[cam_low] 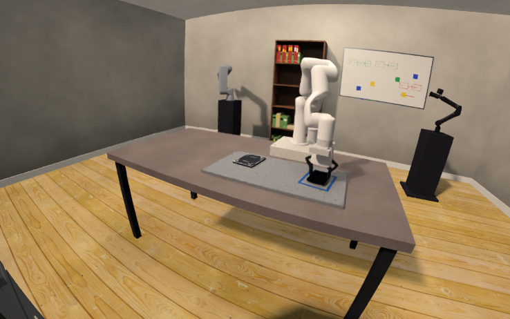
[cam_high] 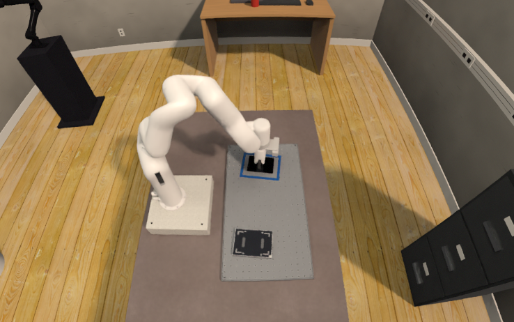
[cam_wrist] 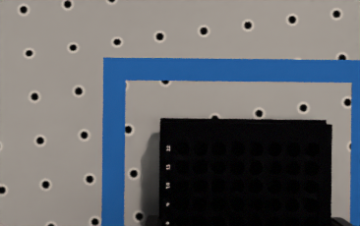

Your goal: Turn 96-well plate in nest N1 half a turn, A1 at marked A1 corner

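Now: hand 1 cm above the black 96-well plate. The rest, counted from my hand: plate nest N1: 40 cm to the right, 6 cm behind, 2 cm below.
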